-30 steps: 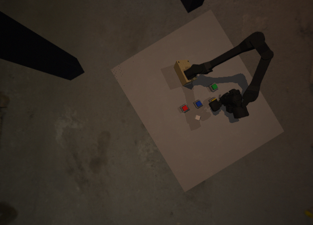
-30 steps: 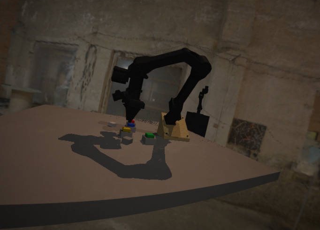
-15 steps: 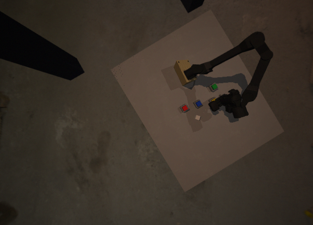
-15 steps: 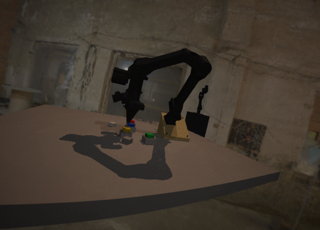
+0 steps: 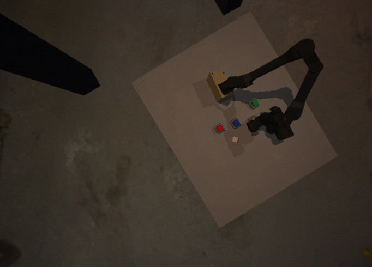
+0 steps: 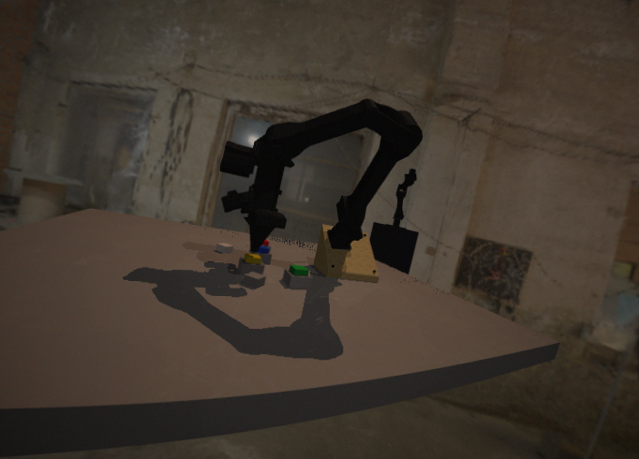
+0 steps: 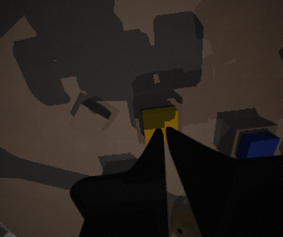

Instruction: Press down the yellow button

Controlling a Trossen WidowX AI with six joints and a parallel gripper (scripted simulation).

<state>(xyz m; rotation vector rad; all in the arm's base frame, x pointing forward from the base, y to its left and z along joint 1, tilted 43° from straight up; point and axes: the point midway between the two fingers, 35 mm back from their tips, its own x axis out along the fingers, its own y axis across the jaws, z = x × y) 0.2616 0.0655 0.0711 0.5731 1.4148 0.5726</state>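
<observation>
The yellow button lies 20 mm below my gripper tip. The rest, counted from my gripper tip: small grey block: 80 mm to the left, 40 mm below; then blue button: 110 mm to the right, 40 mm behind, 20 mm below; then green button: 90 mm behind, 50 mm to the left, 20 mm below.
</observation>
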